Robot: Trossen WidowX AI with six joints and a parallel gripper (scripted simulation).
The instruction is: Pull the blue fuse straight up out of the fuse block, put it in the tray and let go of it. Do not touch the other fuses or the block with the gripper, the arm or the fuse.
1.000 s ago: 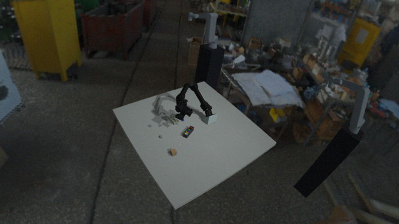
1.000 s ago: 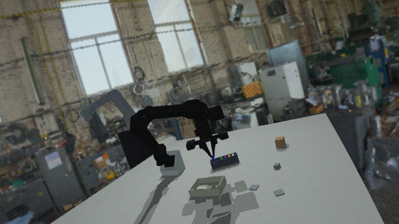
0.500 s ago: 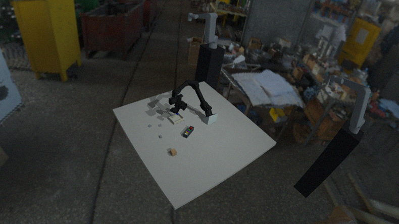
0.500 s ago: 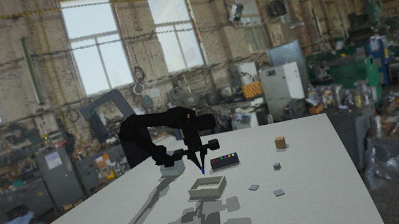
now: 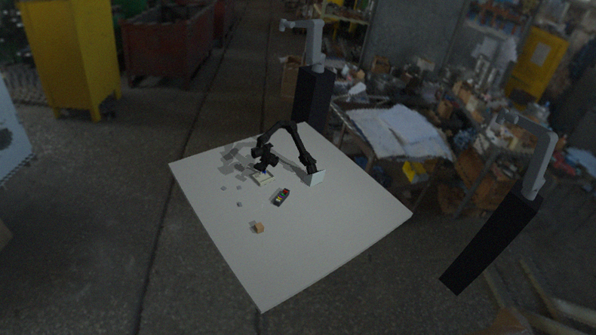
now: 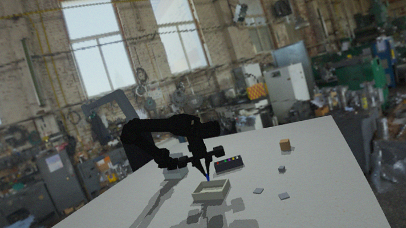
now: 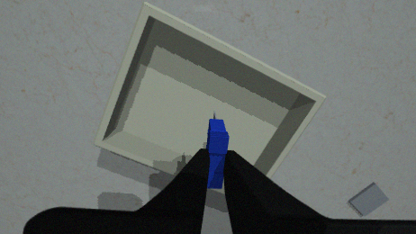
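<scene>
Now: gripper tip 10 mm above the blue fuse. From my gripper tip the other things lie so: beige tray (70 mm below); brown cube (360 mm to the left, 270 mm ahead, 60 mm below).
</scene>
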